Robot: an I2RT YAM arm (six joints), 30 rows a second.
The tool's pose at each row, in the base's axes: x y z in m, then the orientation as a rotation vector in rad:
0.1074, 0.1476, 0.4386, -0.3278, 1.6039, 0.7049
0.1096, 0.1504, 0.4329, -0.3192, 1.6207, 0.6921
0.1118, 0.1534, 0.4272, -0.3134, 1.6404, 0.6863
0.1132, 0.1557, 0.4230, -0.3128, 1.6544, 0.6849
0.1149, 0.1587, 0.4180, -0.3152, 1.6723, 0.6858
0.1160, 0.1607, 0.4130, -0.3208, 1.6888, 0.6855
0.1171, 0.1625, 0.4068, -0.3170, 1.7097, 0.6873
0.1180, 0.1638, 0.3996, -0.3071, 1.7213, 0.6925
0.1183, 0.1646, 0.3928, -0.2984, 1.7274, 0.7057
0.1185, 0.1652, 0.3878, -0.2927, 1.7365, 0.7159
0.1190, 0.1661, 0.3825, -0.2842, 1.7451, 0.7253
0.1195, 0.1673, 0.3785, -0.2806, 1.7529, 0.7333
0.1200, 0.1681, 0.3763, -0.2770, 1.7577, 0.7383
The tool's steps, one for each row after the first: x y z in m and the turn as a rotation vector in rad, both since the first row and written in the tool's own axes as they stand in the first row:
0.0057, -0.0006, 0.0036, 0.0163, 0.0120, 0.0019
0.0114, -0.0010, 0.0073, 0.0270, 0.0279, 0.0073
0.0156, -0.0011, 0.0099, 0.0309, 0.0405, 0.0108
0.0207, -0.0010, 0.0131, 0.0323, 0.0577, 0.0152
0.0258, -0.0014, 0.0153, 0.0323, 0.0747, 0.0165
0.0319, -0.0022, 0.0174, 0.0371, 0.0926, 0.0259
0.0390, -0.0035, 0.0191, 0.0414, 0.1001, 0.0381
0.0457, -0.0048, 0.0200, 0.0389, 0.1033, 0.0528
0.0506, -0.0057, 0.0206, 0.0372, 0.1101, 0.0649
0.0558, -0.0066, 0.0216, 0.0374, 0.1155, 0.0779
0.0598, -0.0070, 0.0229, 0.0357, 0.1218, 0.0870
0.0620, -0.0072, 0.0238, 0.0354, 0.1252, 0.0935

